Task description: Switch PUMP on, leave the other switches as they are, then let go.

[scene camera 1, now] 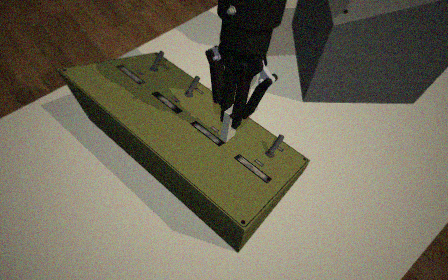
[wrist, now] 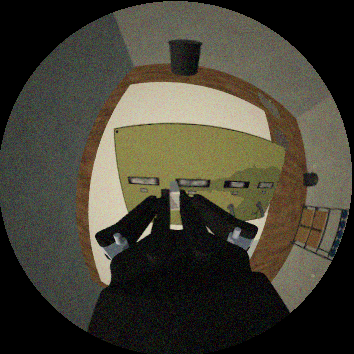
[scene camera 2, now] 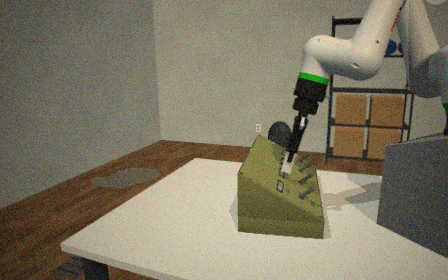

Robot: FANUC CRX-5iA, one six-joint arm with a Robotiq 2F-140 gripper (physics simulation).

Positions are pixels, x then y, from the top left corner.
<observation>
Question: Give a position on an olive sloped switch panel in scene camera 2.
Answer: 270, 202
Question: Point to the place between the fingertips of my gripper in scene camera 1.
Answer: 227, 136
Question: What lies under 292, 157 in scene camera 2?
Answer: My gripper.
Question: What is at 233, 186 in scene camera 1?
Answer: An olive sloped switch panel.
</observation>
